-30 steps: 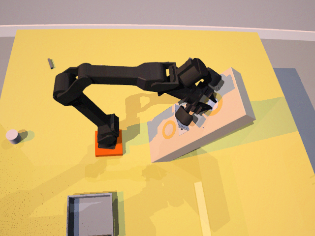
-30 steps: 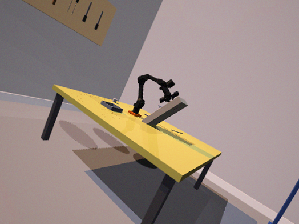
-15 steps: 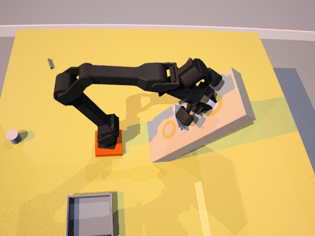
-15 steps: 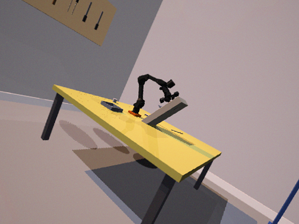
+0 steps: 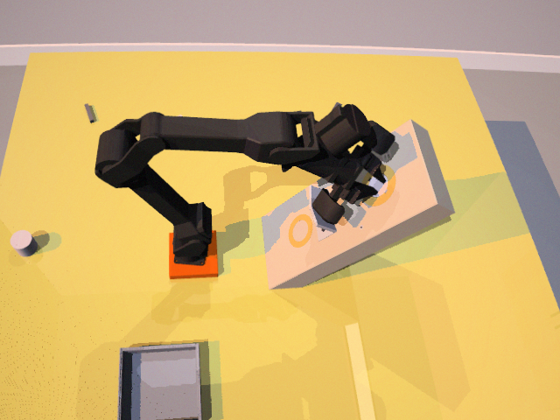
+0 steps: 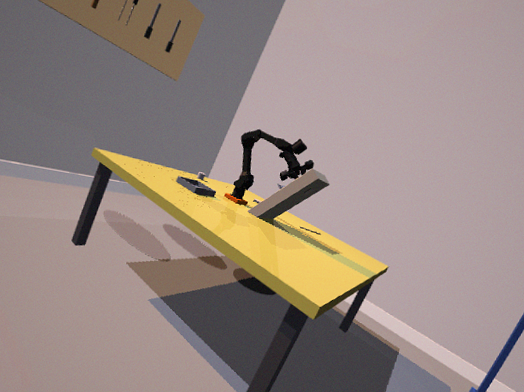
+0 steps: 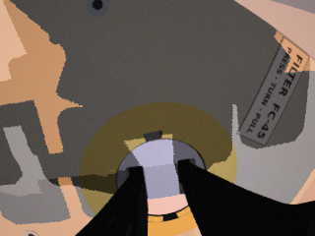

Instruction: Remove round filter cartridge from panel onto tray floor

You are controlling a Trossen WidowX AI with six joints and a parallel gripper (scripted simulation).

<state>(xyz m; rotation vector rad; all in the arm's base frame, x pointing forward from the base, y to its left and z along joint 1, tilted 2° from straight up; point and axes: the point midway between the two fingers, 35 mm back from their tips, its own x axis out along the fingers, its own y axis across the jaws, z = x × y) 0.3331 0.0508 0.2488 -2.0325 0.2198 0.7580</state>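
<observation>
The round filter cartridge is 1 cm below my gripper tip and 1 cm ahead of it. The rest, counted from my gripper tip: grey flap (10 cm below, 9 cm behind, 2 cm to the right); service panel (8 cm below, 4 cm behind, 1 cm to the right); grey tray (37 cm behind, 34 cm to the right, 25 cm below).
</observation>
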